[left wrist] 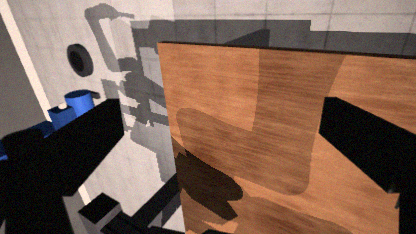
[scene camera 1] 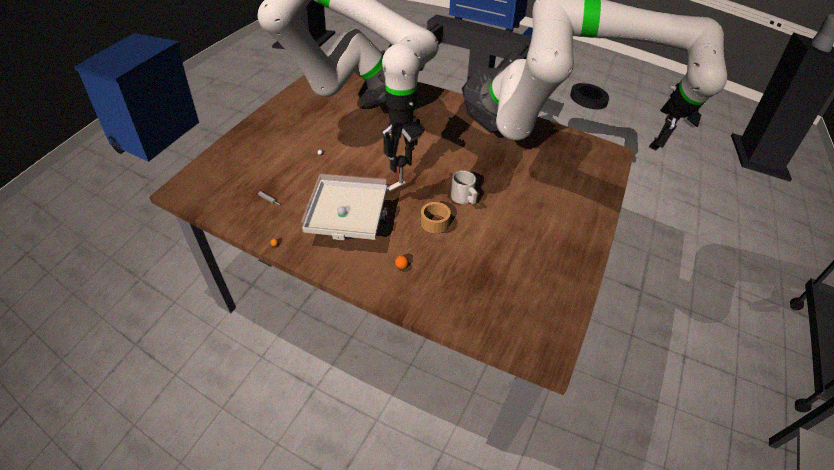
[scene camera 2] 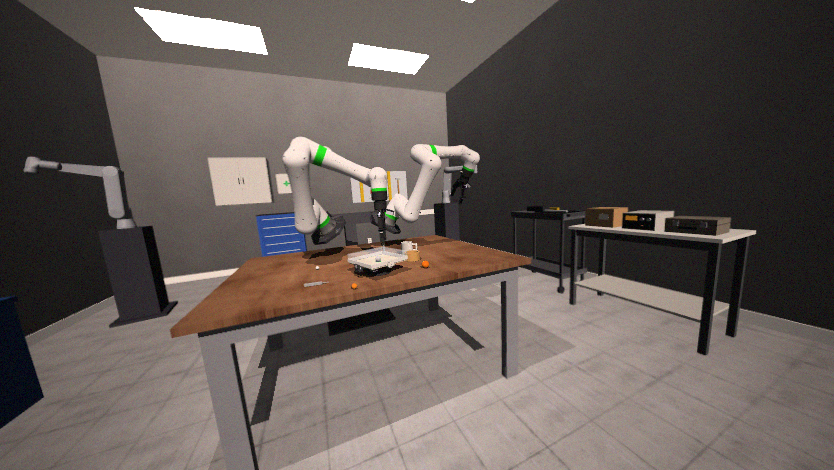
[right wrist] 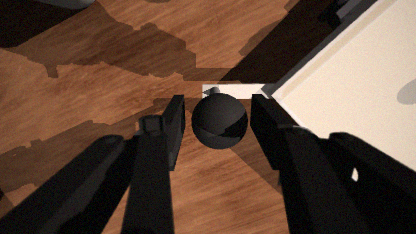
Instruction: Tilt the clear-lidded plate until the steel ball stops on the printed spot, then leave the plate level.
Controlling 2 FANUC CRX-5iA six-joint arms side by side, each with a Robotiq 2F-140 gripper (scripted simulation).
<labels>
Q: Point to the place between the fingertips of the right gripper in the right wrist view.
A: At 217,110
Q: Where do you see a white mug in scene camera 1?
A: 465,193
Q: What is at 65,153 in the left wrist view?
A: The left gripper.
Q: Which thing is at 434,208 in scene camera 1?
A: A wooden ring.
</labels>
